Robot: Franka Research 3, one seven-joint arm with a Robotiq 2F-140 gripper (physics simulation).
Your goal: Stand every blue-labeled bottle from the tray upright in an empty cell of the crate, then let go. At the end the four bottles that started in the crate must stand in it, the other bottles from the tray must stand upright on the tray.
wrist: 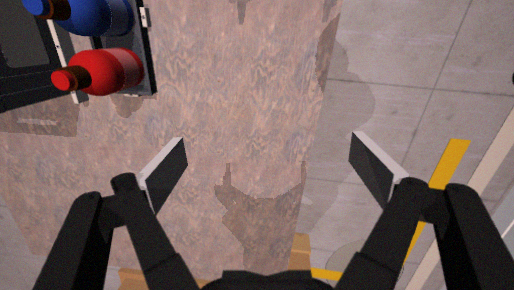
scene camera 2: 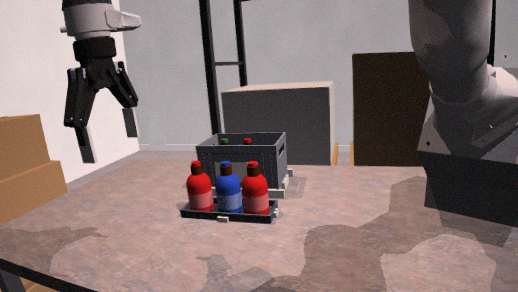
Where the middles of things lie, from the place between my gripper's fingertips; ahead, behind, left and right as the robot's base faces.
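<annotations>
My hand is 31 cm to the left of the blue-labeled bottle (scene camera 2: pixel 228 189), 8 cm past it and 20 cm above it. The tray (scene camera 2: pixel 185 211) is 31 cm to the right of my hand, 8 cm behind it and 27 cm below it. And there's the grey crate (scene camera 2: pixel 269 149), which is 52 cm to the right of my hand, 5 cm behind it and 20 cm below it.
</annotations>
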